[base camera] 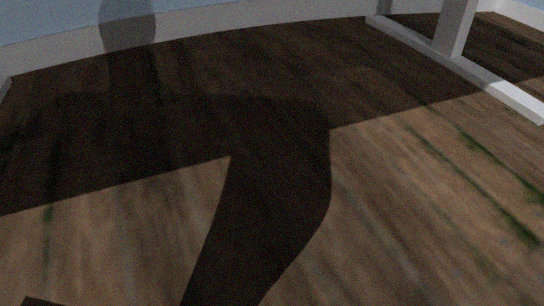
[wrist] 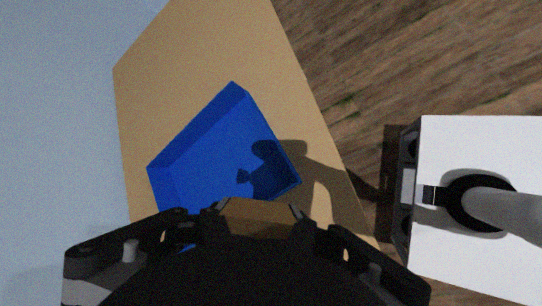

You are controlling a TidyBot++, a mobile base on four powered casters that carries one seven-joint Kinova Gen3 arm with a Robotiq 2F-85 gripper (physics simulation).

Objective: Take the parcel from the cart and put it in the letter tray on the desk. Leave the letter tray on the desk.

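Seen in the pictures: gripper, fingertip midpoint: (wrist: 258, 211); arm's base at its link origin: (wrist: 482, 203).
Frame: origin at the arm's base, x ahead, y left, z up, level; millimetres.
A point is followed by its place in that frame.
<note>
My gripper (wrist: 258, 211) @[x 409, y -12, z 536 mm] is at the bottom of the wrist view, shut on the brown parcel (wrist: 257, 218) @[x 387, y -22, z 580 mm], whose top part shows between the fingertips. The blue letter tray (wrist: 210, 150) @[x 691, y -64, z 326 mm] lies on the light wooden desk (wrist: 220, 45) @[x 706, y -366, z 323 mm], beyond the parcel in the wrist view. The parcel and fingers overlap the near edge of the tray in this view and hide part of it. The height of the parcel above the tray is hard to tell. A shadow of the arm and gripper falls on the right part of the tray and on the desk.
The white mobile base (wrist: 465, 150) @[x 39, y -145, z -14 mm] is at the right in the wrist view, beside the desk's edge. In the base view, a white desk leg (base camera: 452, 30) @[x 957, y -437, z -296 mm] with its foot bar (base camera: 515, 97) stands at the upper right. A pale wall runs behind.
</note>
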